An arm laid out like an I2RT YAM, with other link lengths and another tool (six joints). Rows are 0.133 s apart.
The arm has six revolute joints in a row. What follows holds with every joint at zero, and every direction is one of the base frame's.
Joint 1 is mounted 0.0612 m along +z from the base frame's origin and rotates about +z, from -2.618 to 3.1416 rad.
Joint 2 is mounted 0.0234 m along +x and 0.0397 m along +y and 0.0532 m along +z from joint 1 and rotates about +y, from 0 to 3.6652 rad.
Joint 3 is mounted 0.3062 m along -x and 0.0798 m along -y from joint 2 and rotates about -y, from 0 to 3.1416 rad.
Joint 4 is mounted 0.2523 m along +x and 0.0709 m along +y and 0.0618 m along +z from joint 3 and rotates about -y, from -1.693 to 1.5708 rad.
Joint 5 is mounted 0.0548 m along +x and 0.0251 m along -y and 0.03 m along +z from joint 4 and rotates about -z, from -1.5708 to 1.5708 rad.
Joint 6 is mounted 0.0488 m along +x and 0.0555 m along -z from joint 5 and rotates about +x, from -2.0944 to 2.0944 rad.
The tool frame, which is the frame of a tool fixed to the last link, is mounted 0.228 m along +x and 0.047 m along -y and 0.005 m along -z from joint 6; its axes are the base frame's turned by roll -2.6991, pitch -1.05 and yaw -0.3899 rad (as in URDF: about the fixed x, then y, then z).
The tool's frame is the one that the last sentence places.
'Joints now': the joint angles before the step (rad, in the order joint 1, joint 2, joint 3, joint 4, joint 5, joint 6). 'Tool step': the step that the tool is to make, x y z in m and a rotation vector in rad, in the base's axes. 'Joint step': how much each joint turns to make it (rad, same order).
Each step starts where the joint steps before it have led.
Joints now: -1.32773, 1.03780, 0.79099, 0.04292, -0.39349, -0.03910
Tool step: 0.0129, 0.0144, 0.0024, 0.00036, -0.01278, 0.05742
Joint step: 0.00010, -0.02703, -0.00798, -0.01600, -0.05866, 0.00079
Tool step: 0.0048, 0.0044, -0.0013, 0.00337, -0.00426, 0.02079
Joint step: -0.00014, -0.00475, -0.00569, -0.00098, -0.02150, 0.00073
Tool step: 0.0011, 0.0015, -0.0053, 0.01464, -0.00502, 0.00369
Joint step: -0.00015, 0.00076, -0.00809, -0.00032, -0.00549, 0.00835
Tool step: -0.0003, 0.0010, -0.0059, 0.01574, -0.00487, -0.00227
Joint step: 0.00011, -0.00007, -0.00965, 0.00006, 0.00050, 0.00994
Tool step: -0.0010, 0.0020, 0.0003, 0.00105, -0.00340, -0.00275
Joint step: 0.00002, -0.00962, -0.00367, -0.00403, 0.00193, 0.00459
